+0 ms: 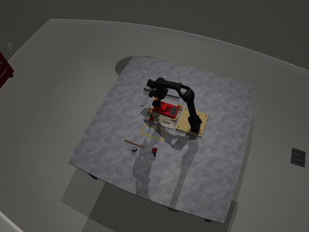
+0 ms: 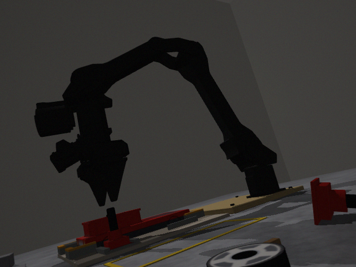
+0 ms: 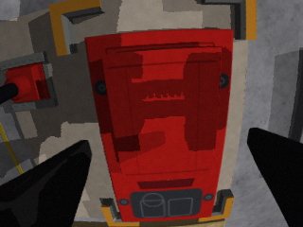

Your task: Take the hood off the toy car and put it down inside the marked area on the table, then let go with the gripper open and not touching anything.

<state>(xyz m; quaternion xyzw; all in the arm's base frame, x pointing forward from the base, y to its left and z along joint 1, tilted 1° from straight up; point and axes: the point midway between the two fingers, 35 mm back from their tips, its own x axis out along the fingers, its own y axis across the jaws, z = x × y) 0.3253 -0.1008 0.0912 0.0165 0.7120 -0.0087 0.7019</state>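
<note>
Now: the red hood 3 cm below my gripper tip. The rest, counted from my gripper tip: wheel: 41 cm to the left, 6 cm below, 6 cm ahead; then thin wooden rod: 37 cm to the left, 8 cm ahead, 7 cm below.
</note>
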